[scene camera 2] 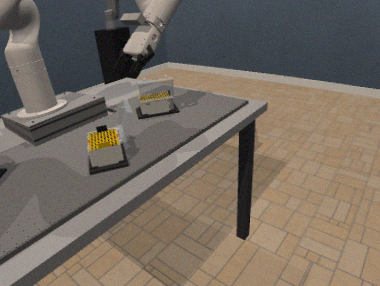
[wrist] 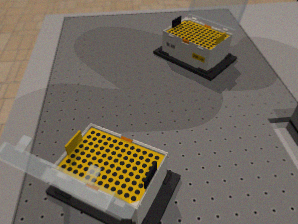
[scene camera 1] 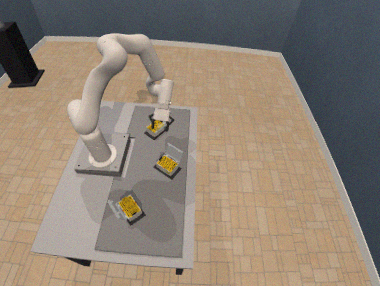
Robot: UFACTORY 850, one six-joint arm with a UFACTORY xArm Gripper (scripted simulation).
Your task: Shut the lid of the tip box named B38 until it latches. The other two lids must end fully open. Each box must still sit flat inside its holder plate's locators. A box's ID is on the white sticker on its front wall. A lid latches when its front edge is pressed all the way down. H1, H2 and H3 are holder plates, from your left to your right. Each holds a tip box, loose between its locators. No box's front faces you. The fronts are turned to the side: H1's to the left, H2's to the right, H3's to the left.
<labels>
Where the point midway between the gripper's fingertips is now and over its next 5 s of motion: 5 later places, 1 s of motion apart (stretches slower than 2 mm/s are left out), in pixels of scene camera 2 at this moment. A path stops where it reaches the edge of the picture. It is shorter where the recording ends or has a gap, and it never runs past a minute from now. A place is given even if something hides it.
My gripper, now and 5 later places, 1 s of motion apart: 124,73; 88,84; 49,93; 38,95; 38,95; 49,125
</labels>
